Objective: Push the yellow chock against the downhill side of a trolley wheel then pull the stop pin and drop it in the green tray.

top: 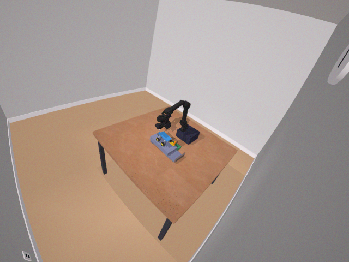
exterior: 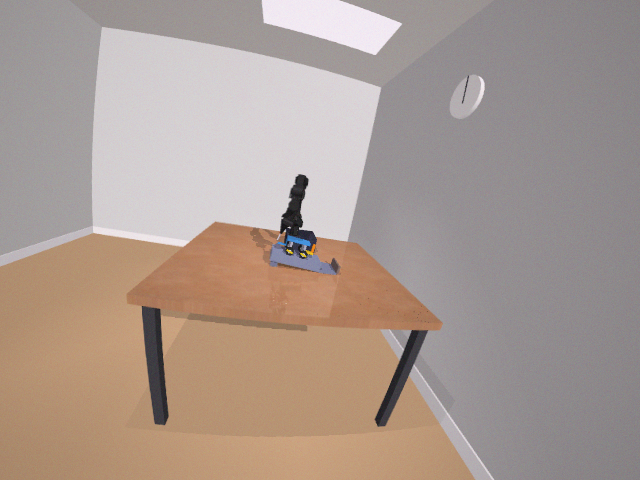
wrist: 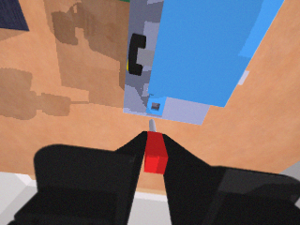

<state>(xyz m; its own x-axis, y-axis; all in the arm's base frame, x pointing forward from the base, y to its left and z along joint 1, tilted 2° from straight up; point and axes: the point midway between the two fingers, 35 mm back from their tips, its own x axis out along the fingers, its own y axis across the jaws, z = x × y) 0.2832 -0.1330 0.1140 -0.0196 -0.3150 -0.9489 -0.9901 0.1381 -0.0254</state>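
The green tray lies 20 cm to the left of my gripper tip, 18 cm below it and 7 cm behind it. The rest, counted from my gripper tip: blue trolley 10 cm to the left, 6 cm below, 4 cm ahead; grey ramp 12 cm below, 10 cm to the left, 4 cm ahead; red-headed stop pin right at my gripper tip.
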